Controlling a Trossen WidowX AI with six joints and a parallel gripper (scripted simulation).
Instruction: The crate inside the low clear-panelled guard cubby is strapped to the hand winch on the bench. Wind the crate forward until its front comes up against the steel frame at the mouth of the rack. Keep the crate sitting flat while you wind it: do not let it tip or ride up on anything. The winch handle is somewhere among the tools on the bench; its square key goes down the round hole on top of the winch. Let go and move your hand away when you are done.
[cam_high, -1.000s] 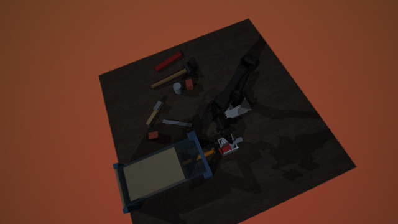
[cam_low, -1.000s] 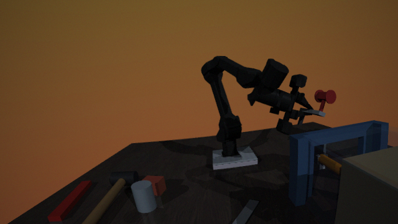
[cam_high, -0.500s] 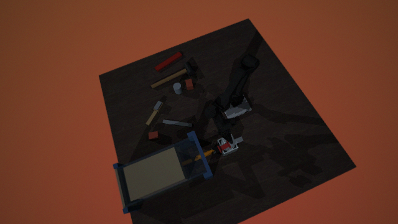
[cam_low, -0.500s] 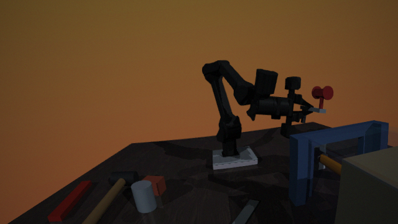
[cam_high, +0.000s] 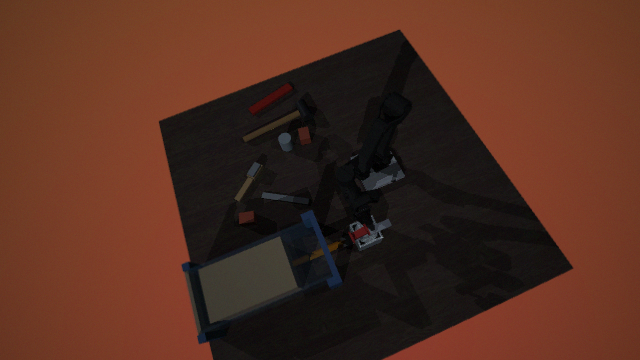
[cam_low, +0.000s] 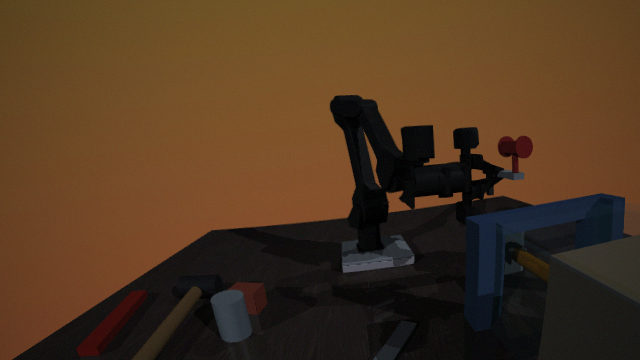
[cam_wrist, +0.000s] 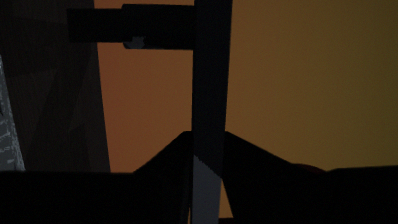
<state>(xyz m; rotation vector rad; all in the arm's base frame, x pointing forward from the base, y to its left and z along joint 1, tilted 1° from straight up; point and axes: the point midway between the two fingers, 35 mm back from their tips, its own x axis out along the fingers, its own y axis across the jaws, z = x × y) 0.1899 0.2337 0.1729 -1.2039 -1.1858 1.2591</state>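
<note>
Right now the red knob is 50 mm ahead of my gripper tip and 40 mm above it. From my gripper tip the other things lie so: blue steel frame 160 mm ahead, 90 mm below, 40 mm to the right; then winch 160 mm below, 40 mm to the right, 10 mm behind; then winch handle 10 mm ahead, 10 mm above.
</note>
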